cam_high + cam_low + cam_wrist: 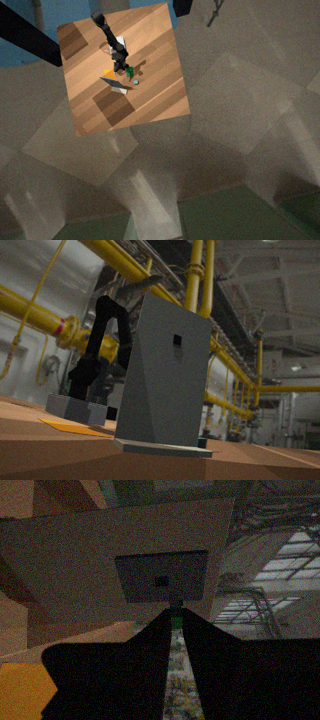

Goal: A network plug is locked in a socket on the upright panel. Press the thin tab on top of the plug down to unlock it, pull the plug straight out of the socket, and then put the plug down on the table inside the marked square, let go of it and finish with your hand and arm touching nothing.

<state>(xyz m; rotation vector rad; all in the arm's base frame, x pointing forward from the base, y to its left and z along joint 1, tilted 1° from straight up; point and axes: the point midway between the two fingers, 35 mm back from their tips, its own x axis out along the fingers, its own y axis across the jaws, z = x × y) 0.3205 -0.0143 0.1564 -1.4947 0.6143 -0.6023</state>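
My gripper tip is now 230 mm above the orange marked square, 120 mm to the left of it and 110 mm past it. Round my gripper tip: teal cube (220 mm below, 140 mm to the left, 70 mm ahead); then network plug (10 mm ahead); then upright panel (100 mm below, 80 mm ahead, 60 mm to the right).
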